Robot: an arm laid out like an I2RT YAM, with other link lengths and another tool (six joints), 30 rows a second.
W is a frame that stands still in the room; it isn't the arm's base.
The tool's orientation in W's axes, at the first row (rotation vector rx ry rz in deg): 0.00 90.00 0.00
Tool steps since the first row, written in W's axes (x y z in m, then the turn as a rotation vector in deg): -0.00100 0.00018 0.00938 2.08 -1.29 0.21; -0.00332 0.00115 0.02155 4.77 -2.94 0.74; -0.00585 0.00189 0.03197 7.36 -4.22 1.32; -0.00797 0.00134 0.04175 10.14 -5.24 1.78; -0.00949 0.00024 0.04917 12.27 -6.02 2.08; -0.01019 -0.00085 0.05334 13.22 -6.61 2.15; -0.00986 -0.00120 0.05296 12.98 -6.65 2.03
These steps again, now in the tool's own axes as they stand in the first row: -0.00938 0.00018 -0.00100 -0.21 -1.29 2.08; -0.02155 0.00115 -0.00332 -0.74 -2.94 4.77; -0.03197 0.00189 -0.00585 -1.32 -4.22 7.36; -0.04175 0.00134 -0.00797 -1.78 -5.24 10.14; -0.04917 0.00024 -0.00949 -2.08 -6.02 12.27; -0.05334 -0.00085 -0.01019 -2.15 -6.61 13.22; -0.05296 -0.00120 -0.00986 -2.03 -6.65 12.98
